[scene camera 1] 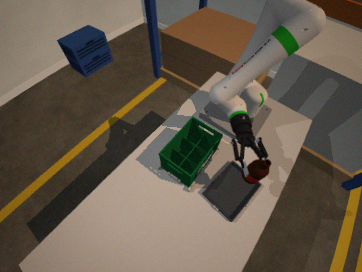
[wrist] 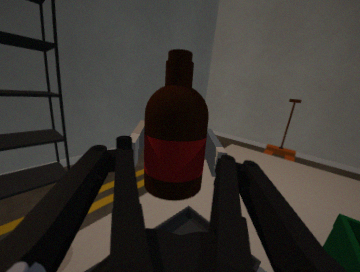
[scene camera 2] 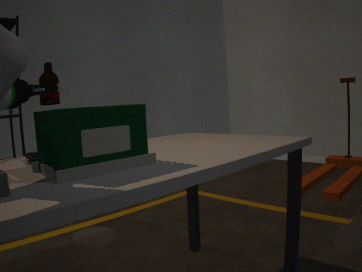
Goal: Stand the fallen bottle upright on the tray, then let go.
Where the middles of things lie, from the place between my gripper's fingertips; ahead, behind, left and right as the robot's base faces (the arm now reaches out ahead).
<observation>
I see the brown bottle (wrist: pixel 176 116) 1 cm behind my hand, 1 cm to the right of it and 2 cm above it.
</observation>
